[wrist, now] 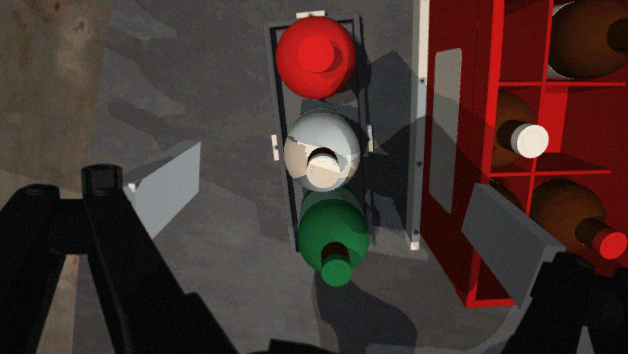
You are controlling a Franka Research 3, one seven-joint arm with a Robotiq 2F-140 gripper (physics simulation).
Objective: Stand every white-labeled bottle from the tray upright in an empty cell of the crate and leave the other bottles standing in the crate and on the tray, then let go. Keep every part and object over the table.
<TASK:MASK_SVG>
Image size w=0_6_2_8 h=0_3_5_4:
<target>gripper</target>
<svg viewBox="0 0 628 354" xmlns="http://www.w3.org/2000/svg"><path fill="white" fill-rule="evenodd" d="M248 353L337 354L311 344L270 339L268 351ZM475 183L461 231L520 310L527 310L514 335L511 335L501 354L576 354L583 326L588 327L594 354L628 354L628 268L617 268L612 278L595 274L595 267L591 262L580 255L565 252L566 247L493 187L487 184ZM200 141L185 139L124 175L122 168L116 165L96 164L86 166L81 170L83 199L60 199L59 188L49 184L27 185L18 189L0 211L0 354L36 354L66 255L87 254L88 263L115 354L239 354L202 298L196 292L184 294L152 241L161 229L199 191Z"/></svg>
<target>green bottle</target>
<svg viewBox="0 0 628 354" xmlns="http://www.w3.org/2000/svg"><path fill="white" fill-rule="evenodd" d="M347 185L329 192L308 190L302 200L298 227L298 247L306 263L316 271L321 272L323 280L331 286L342 286L351 279L352 270L362 262L369 247L369 231L359 200L355 192Z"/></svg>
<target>red bottle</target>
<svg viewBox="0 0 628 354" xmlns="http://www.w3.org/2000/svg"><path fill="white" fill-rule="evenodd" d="M317 15L307 16L292 23L281 35L275 54L276 68L286 87L296 95L312 100L326 99L342 91L351 81L357 65L356 46L348 30L334 19Z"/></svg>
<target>red-capped brown bottle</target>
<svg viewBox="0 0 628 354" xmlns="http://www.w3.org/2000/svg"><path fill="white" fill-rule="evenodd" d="M534 177L529 217L566 247L565 252L577 252L589 247L606 259L614 259L624 252L627 246L626 236L606 225L605 208L599 197L592 190L560 175Z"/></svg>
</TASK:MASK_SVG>
